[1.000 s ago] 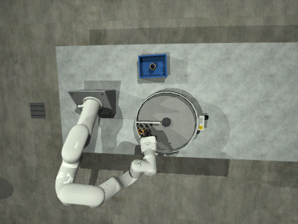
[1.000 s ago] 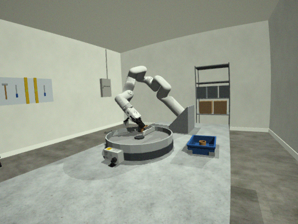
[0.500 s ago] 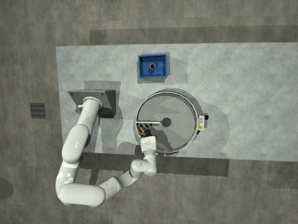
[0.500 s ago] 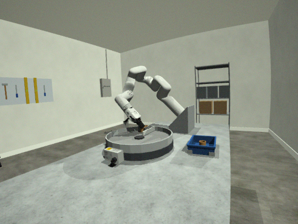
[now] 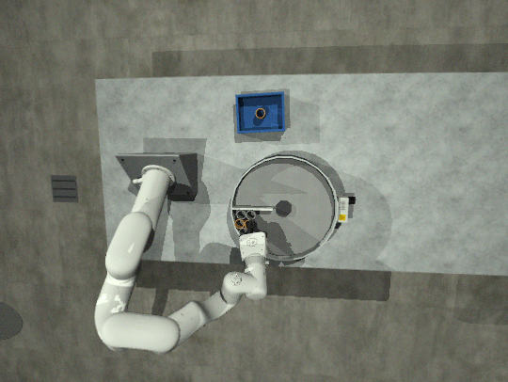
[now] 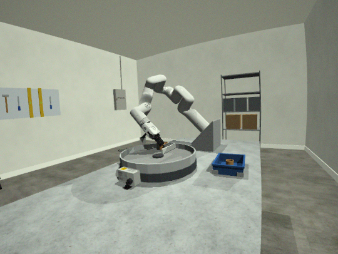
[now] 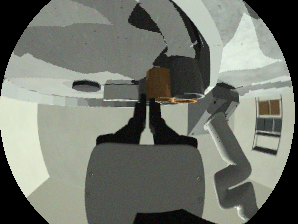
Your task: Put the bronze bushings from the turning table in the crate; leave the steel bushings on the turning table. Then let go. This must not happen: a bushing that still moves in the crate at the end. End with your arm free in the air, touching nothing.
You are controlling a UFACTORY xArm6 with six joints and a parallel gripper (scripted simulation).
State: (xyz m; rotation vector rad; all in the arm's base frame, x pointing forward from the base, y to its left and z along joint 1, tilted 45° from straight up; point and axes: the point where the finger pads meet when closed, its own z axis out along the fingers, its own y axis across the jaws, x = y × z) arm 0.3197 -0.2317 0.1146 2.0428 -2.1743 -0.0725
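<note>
Right now my hand is 8 cm short of the blue crate, 43 cm to the right of it and 8 cm above it. From my hand the other things lie so: round turning table (13 cm ahead, 4 cm to the left, 5 cm below).
</note>
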